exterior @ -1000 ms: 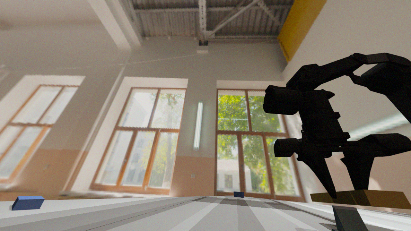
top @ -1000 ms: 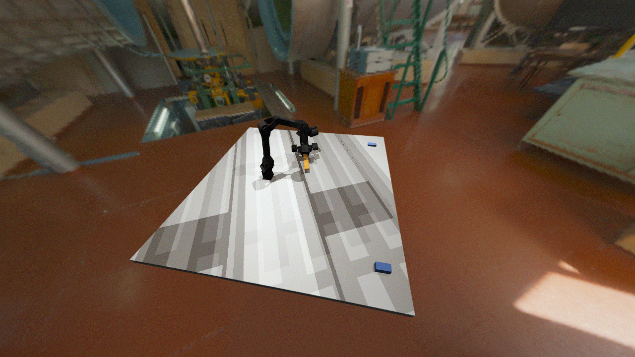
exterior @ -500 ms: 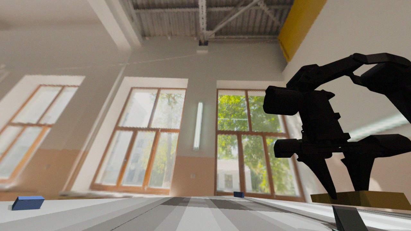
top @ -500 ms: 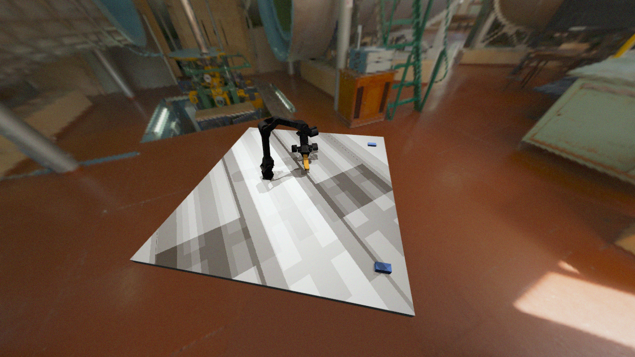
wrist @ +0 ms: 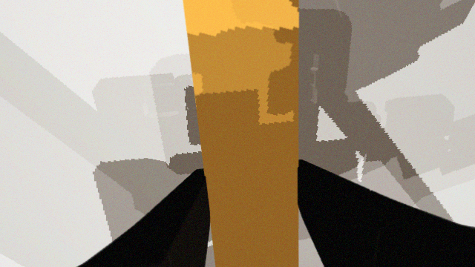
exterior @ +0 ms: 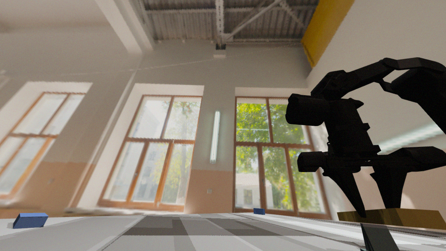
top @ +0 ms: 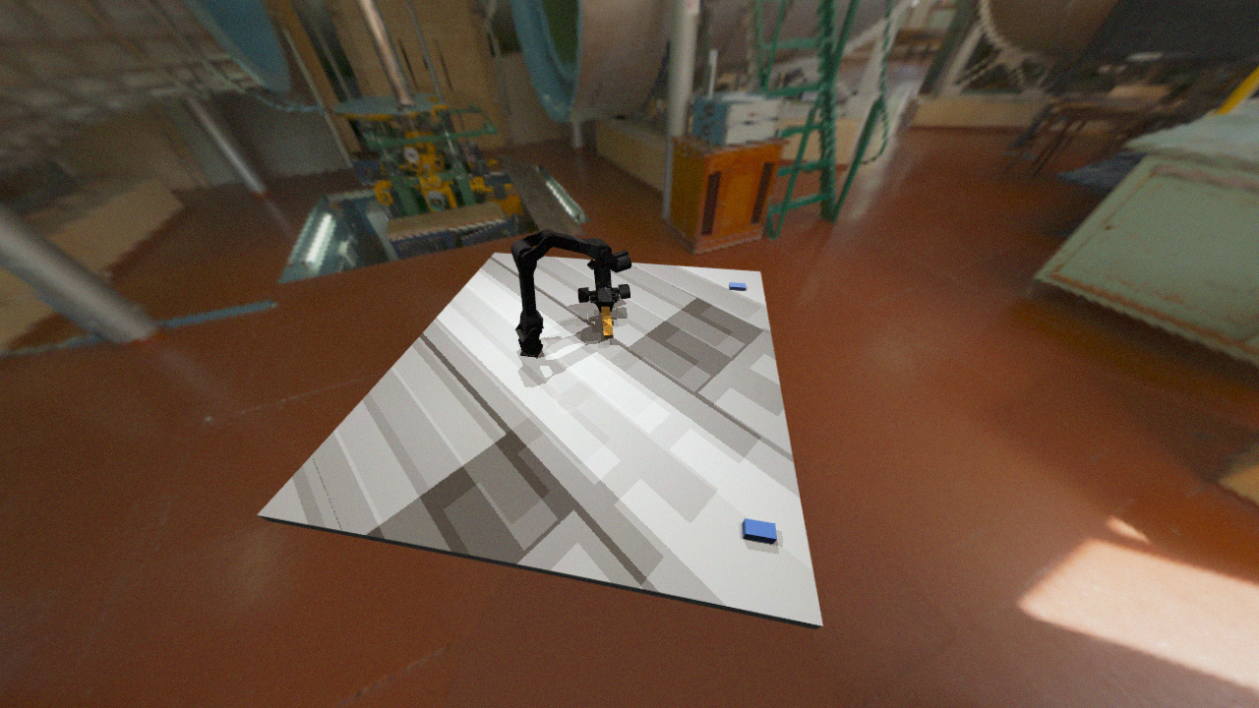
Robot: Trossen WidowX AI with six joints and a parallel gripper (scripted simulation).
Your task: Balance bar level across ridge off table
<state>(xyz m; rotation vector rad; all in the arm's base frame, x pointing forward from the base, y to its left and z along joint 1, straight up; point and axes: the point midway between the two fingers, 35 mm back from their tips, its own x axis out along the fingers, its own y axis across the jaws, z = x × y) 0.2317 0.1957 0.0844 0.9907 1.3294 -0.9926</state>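
My gripper tip is now 1 cm short of the yellow bar and 3 cm to the left of it.
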